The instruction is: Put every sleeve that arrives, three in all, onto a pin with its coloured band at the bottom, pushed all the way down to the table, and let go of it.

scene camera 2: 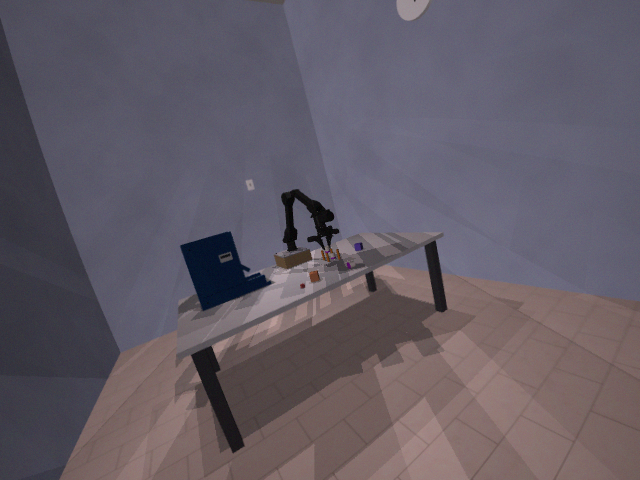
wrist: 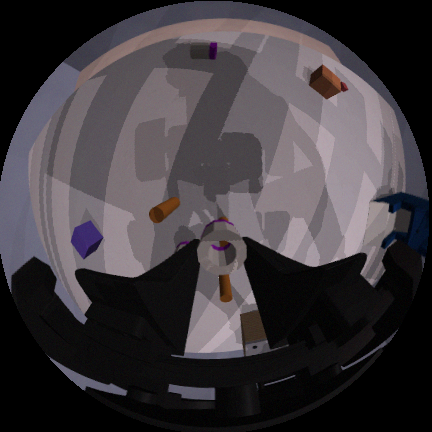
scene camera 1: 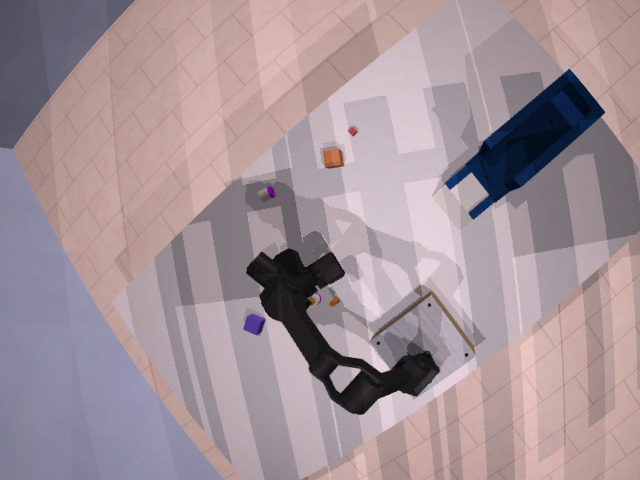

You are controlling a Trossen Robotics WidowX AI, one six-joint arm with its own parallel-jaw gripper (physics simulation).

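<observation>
My gripper points down and is shut on a pale grey sleeve, whose purple band is at the lower end. In the wrist view an orange pin shows past the banded end and through the bore; I cannot tell whether the sleeve is around its tip. Another pin stands nearer the base, and a bare pin stands to the left. A second sleeve stands low among the pins, partly hidden by a finger. A third sleeve lies on its side on the table.
A blue chute stands on the table. An orange block lies beside a small red cube. A purple block is near the pins. The arm stands on a wood-sided box.
</observation>
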